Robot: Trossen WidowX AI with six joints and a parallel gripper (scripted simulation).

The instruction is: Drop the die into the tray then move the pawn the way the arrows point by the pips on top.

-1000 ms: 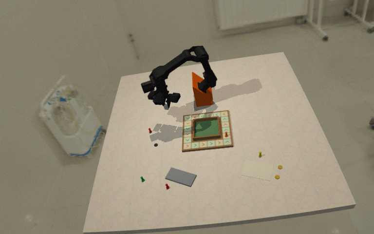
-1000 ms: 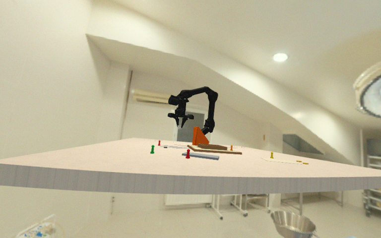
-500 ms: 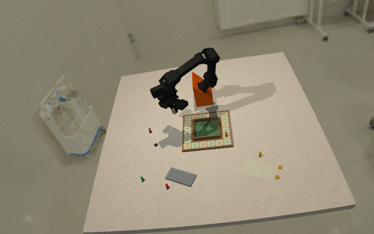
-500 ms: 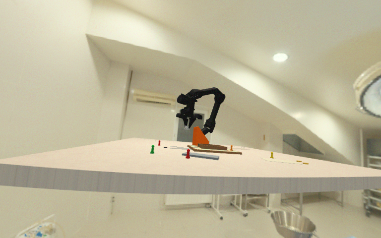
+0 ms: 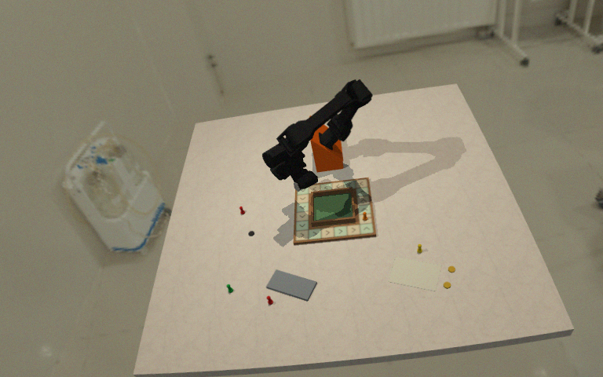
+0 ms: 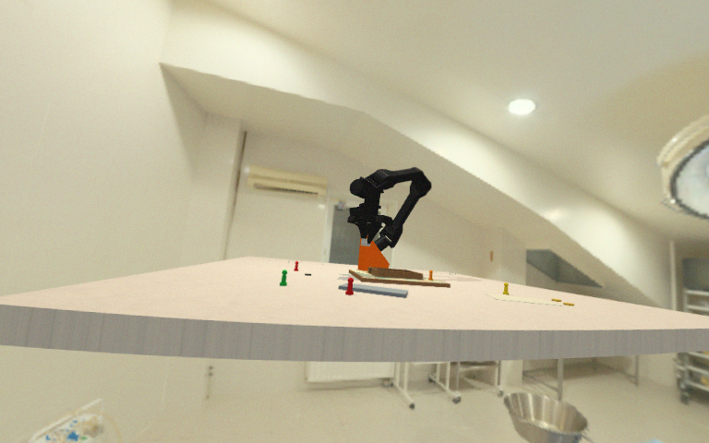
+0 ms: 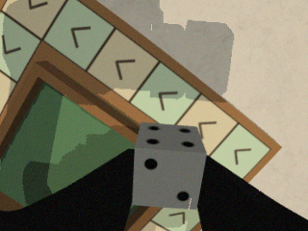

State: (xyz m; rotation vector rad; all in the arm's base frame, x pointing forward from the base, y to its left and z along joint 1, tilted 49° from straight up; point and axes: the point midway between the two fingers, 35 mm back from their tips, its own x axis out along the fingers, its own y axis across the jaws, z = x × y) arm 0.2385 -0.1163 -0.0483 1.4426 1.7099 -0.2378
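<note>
Now: the orange pawn 21 cm to the left of my gripper tip, 10 cm ahead of it and 9 cm below it. Round my gripper tip: green dice tray: 11 cm below, 10 cm to the left, 3 cm ahead; then black disc: 20 cm to the right, 12 cm below, 8 cm ahead; then white die: right at my gripper tip.
</note>
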